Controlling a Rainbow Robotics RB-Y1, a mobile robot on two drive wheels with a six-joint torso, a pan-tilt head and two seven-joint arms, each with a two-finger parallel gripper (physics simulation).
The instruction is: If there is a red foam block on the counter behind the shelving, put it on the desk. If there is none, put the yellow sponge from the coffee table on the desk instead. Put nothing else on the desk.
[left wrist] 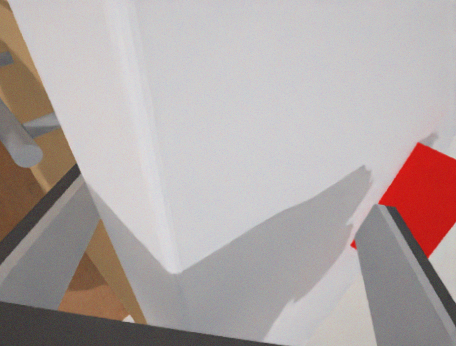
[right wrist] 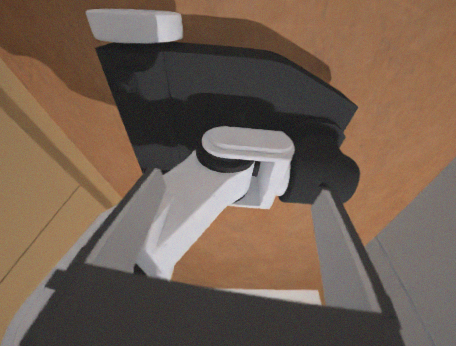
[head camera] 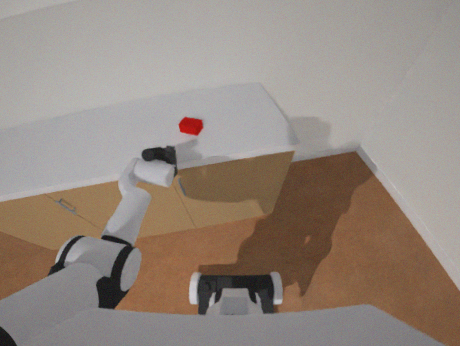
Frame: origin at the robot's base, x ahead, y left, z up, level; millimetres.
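Seen in the pictures: right gripper, between the fingertips: (right wrist: 237,188).
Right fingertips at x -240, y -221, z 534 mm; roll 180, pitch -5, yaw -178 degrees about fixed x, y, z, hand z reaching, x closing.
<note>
A point is followed by its place in that frame.
A red foam block (head camera: 191,126) {z 955, x 573, y 185 mm} (left wrist: 425,195) {z 933, x 582, y 221 mm} lies on the white counter (head camera: 240,112) {z 911, x 739, y -39 mm} (left wrist: 250,100) {z 911, x 397, y 313 mm}. My left gripper (head camera: 165,152) (left wrist: 237,199) {z 885, x 436, y 255 mm} is open and empty over the counter's front edge. In the head camera it is nearer the front than the block. In the left wrist view the block is at the right edge, partly covered by the right-hand finger and not between the fingers. My right gripper (right wrist: 237,188) {z 534, x -240, y -221 mm} is open and empty, above the robot's base. The desk, coffee table and yellow sponge do not show.
The counter has wooden cabinet doors (head camera: 145,215) with metal handles (head camera: 66,205). A pale wall (head camera: 125,65) {z 1118, x 948, y 591 mm} stands behind the counter, and another wall (head camera: 430,165) {z 479, x 719, y -1589 mm} is at the right. The robot's black base (head camera: 235,282) {z 191, x 31, y 1 mm} (right wrist: 210,75) {z 169, x -177, y -185 mm} stands on the brown floor (head camera: 175,265) {z 0, x 154, y 461 mm}.
</note>
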